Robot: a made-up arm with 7 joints. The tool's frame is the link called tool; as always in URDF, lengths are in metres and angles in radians. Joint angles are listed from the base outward. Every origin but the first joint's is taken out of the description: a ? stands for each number. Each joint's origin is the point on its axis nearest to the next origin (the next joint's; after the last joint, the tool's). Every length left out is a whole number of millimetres.
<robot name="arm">
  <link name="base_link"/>
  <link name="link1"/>
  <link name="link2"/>
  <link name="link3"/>
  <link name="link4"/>
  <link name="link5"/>
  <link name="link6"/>
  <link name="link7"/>
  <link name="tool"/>
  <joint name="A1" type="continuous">
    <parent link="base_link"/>
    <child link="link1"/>
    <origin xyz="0 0 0" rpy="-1.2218 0 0"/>
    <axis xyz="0 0 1"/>
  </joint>
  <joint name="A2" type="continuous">
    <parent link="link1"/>
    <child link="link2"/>
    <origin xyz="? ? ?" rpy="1.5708 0 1.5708"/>
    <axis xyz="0 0 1"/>
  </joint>
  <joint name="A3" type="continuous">
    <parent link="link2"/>
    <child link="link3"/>
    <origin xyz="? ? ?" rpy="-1.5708 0 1.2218"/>
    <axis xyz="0 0 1"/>
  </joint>
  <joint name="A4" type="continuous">
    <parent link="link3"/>
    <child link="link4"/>
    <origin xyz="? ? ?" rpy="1.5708 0 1.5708"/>
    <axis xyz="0 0 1"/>
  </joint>
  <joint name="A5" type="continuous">
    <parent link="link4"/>
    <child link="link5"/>
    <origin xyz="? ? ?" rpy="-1.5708 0 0"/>
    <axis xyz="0 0 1"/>
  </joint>
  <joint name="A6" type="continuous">
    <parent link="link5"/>
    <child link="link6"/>
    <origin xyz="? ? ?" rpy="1.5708 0 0"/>
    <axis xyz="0 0 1"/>
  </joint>
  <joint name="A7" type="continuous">
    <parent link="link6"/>
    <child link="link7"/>
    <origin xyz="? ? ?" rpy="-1.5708 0 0"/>
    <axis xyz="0 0 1"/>
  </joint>
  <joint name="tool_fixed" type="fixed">
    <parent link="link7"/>
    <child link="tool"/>
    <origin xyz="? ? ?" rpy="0 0 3.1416"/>
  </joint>
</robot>
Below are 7 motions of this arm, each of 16 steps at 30 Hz.
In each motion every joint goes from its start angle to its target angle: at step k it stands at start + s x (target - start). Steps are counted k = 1, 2, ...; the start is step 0. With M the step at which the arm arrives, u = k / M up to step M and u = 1 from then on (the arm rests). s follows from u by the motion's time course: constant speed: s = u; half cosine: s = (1 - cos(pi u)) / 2; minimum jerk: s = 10 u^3 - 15 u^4 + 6 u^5.
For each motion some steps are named. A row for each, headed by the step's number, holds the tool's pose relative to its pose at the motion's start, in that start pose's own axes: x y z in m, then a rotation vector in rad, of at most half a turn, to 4 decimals.
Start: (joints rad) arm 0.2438 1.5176 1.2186 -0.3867 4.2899 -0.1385 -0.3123
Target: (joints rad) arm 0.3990 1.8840 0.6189 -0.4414 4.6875 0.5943 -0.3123
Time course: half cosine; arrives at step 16
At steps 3, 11, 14, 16:
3: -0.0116 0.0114 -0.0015 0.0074 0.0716 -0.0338
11: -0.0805 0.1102 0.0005 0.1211 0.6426 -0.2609
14: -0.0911 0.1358 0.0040 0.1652 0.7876 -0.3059
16: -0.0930 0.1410 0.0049 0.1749 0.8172 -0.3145

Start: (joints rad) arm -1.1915 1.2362 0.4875 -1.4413 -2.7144 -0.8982 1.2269
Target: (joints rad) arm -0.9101 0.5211 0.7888 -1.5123 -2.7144 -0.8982 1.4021
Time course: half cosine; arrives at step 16
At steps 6, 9, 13, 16:
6: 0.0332 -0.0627 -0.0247 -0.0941 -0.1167 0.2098
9: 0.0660 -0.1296 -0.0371 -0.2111 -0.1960 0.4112
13: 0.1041 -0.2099 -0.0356 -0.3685 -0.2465 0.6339
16: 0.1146 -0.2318 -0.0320 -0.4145 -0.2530 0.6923

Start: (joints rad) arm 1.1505 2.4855 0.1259 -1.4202 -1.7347 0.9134 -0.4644
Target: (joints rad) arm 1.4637 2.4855 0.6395 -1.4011 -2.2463 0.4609 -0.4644
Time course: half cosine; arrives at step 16
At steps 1, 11, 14, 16:
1: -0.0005 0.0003 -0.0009 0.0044 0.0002 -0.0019
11: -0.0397 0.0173 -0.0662 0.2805 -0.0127 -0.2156
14: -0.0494 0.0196 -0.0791 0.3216 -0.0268 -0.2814
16: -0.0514 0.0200 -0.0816 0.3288 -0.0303 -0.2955

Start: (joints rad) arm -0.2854 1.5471 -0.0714 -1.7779 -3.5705 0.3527 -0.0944
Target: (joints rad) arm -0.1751 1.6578 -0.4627 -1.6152 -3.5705 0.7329 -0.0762
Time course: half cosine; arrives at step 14
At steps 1, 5, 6, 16:
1: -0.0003 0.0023 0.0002 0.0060 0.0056 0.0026
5: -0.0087 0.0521 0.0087 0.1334 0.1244 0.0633
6: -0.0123 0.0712 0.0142 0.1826 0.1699 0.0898
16: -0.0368 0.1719 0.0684 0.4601 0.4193 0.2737

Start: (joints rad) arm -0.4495 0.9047 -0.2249 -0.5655 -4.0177 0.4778 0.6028
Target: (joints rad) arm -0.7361 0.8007 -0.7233 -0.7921 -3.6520 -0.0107 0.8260
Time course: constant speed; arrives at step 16
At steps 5, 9, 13, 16:
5: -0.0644 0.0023 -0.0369 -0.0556 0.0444 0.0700
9: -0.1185 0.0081 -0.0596 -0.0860 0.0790 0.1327
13: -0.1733 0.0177 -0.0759 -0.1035 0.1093 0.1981
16: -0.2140 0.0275 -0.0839 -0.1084 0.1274 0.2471

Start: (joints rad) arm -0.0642 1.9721 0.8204 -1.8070 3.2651 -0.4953 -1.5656
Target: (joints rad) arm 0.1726 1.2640 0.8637 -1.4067 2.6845 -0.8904 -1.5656
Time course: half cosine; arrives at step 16
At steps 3, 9, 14, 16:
3: -0.0093 0.0302 -0.0022 0.1107 -0.0038 -0.0044
9: -0.0924 0.2124 0.0426 0.7946 0.0558 -0.1118
14: -0.1643 0.3185 0.1388 1.2610 0.1771 -0.2797
16: -0.1717 0.3275 0.1518 1.3075 0.1934 -0.3019

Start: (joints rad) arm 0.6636 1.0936 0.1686 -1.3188 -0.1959 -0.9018 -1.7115
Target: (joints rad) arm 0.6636 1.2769 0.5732 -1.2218 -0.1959 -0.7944 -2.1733
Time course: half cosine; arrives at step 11
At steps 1, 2, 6, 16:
1: -0.0038 -0.0013 0.0009 -0.0057 0.0033 -0.0169
2: -0.0148 -0.0050 0.0037 -0.0225 0.0127 -0.0660
6: -0.1082 -0.0241 0.0279 -0.1659 0.0889 -0.4680
16: -0.1889 -0.0247 0.0505 -0.2997 0.1532 -0.8045

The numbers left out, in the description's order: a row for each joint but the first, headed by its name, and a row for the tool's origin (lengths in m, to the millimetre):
A2: 0 0 0
A3: 0.171 -0.062 0
A4: 0 -0.02 0
A5: 0.044 -0.36 0
A6: 0 0 0
A7: 0 0 0
tool: 0 0 0

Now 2 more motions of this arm.
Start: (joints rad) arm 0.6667 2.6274 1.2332 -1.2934 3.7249 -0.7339 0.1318
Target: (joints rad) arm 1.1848 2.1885 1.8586 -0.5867 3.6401 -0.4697 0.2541
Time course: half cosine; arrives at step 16
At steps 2, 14, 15, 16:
2: 0.0120 -0.0074 -0.0063 -0.0100 -0.0192 0.0325
14: 0.4155 -0.1181 0.0117 -0.4273 -0.6200 0.5969
15: 0.4279 -0.1198 0.0188 -0.4453 -0.6399 0.6069
16: 0.4320 -0.1204 0.0213 -0.4514 -0.6465 0.6101

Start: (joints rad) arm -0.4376 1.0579 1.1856 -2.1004 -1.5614 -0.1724 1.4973
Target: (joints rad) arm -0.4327 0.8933 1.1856 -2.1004 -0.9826 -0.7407 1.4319
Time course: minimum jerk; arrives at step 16
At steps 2, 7, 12, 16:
2: -0.0007 -0.0002 0.0005 -0.0087 0.0000 0.0094
7: -0.0162 -0.0048 0.0125 -0.1979 -0.0291 0.2240
12: -0.0365 -0.0119 0.0306 -0.4189 -0.1614 0.5138
16: -0.0404 -0.0135 0.0344 -0.4558 -0.2007 0.5693

